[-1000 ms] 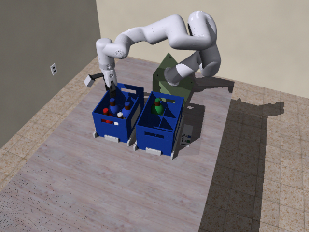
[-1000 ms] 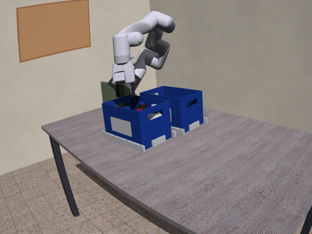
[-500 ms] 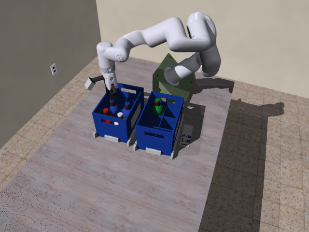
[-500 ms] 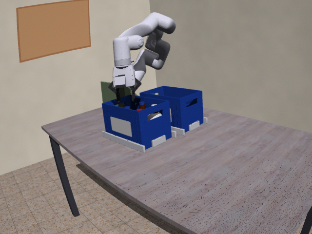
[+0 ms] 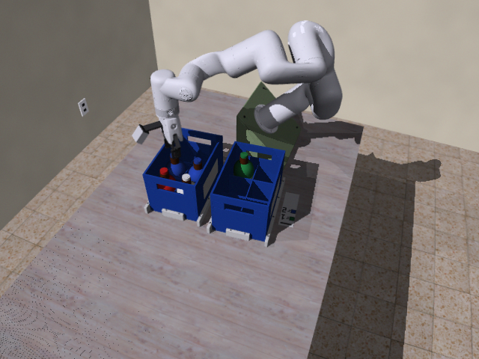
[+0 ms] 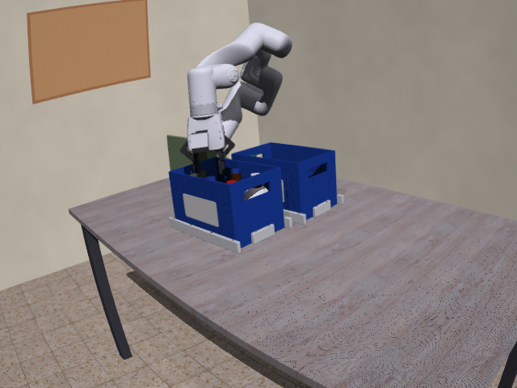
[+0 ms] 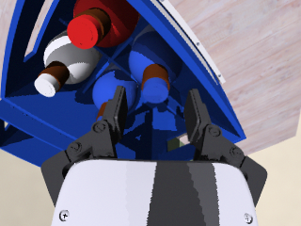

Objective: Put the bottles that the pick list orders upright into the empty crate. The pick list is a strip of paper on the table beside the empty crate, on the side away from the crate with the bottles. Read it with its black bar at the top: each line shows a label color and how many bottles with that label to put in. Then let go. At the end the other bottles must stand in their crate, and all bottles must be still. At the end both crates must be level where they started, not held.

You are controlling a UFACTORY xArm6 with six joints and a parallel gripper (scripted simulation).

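Right now the red-label bottle is 100 mm below my hand, 80 mm ahead of it and 20 mm to the left of it. Round my hand: white-labelled bottle 100 mm to the left, 100 mm below, 70 mm ahead; then green-labelled bottle 210 mm to the left, 120 mm behind, 100 mm below; then blue-labelled bottle 100 mm below, 90 mm to the left, 20 mm behind.
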